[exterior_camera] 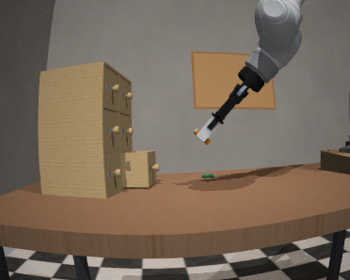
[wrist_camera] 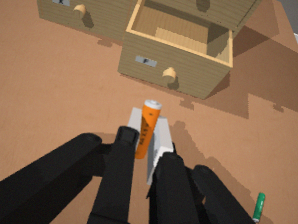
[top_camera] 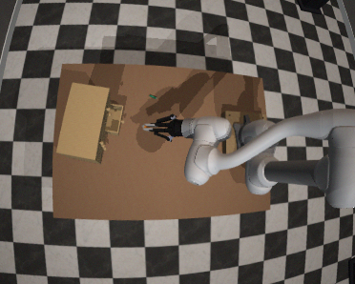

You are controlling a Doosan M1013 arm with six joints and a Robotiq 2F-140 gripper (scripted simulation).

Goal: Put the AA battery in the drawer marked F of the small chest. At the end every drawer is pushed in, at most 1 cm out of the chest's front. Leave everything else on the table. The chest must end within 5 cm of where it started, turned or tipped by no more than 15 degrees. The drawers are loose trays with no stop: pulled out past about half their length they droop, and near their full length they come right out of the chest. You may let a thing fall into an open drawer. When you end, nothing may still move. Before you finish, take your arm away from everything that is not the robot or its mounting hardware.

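Right now the orange AA battery is 20 mm ahead of my hand, 10 mm to the right of it and 20 mm below it. Round my hand: green battery (60 mm behind, 200 mm to the right, 140 mm below).
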